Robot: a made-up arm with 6 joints. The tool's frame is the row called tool. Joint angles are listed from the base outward. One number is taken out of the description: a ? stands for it. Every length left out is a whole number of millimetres.
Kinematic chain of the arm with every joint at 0, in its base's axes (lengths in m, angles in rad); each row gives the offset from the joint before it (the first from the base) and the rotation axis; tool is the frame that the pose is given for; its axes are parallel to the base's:
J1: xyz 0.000 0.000 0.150 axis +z
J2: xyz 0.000 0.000 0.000 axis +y
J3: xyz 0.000 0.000 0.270 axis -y
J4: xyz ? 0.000 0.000 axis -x
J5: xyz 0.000 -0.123 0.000 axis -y
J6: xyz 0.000 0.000 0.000 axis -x
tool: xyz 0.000 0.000 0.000
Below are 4 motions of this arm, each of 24 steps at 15 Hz.
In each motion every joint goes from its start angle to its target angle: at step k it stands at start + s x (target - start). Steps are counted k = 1, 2, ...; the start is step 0. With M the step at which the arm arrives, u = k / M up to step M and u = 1 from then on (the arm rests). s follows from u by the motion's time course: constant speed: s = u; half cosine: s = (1 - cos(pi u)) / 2; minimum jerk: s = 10 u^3 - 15 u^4 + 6 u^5.
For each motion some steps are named. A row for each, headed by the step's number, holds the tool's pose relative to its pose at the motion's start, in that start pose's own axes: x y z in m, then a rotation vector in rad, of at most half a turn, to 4 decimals.
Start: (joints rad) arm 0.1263 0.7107 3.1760 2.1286 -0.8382 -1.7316
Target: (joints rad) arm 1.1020 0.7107 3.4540 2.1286 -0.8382 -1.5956
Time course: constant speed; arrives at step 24
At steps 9, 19, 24:
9: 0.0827 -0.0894 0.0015 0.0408 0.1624 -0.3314
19: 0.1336 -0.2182 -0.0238 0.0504 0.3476 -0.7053
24: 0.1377 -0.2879 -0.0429 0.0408 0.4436 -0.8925

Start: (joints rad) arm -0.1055 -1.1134 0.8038 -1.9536 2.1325 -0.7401
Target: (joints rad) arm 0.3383 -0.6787 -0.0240 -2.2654 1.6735 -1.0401
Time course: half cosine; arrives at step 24
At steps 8, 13, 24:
8: 0.0756 -0.1103 0.0963 -0.2596 -0.0445 0.0040
13: 0.1507 -0.1806 0.2639 -0.5838 -0.1365 -0.0255
24: 0.2077 -0.1394 0.5114 -1.0100 -0.3179 -0.0783

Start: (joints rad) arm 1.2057 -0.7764 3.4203 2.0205 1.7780 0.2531
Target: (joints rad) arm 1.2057 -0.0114 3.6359 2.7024 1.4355 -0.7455
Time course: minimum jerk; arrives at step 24
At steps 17, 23, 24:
17: 0.1550 0.0983 0.1664 1.2063 0.0572 0.5729
23: 0.1774 0.1061 0.2041 1.3743 0.0936 0.6942
24: 0.1775 0.1061 0.2042 1.3750 0.0938 0.6948

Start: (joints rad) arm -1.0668 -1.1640 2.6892 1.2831 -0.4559 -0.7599
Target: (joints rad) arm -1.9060 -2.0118 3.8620 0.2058 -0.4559 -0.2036
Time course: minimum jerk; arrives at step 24
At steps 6, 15, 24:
6: -0.0351 -0.0359 0.0965 0.1771 -0.1489 0.0235
15: -0.3081 -0.3995 0.2310 1.2938 -1.0413 0.1596
24: -0.3756 -0.5020 0.0838 1.7485 -1.4624 0.0589

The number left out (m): 0.491
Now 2 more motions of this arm.
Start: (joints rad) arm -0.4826 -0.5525 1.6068 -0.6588 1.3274 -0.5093
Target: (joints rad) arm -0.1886 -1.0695 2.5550 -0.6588 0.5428 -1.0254
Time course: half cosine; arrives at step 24
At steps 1, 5, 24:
1: 0.0031 0.0018 -0.0006 0.0056 -0.0019 0.0008
5: 0.0753 0.0444 -0.0083 0.1347 -0.0437 0.0246
24: 0.5086 0.4807 0.3805 1.0264 -0.2193 0.6401

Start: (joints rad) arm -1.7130 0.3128 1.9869 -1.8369 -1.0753 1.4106
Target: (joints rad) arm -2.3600 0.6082 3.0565 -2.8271 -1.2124 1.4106
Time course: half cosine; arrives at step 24
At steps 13, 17, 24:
13: 0.0849 0.1100 0.1348 -0.1885 -0.2489 0.4453
17: 0.1177 0.2019 0.1572 -0.1919 -0.2989 0.7044
24: 0.1336 0.2910 0.1564 -0.1487 -0.3135 0.9301

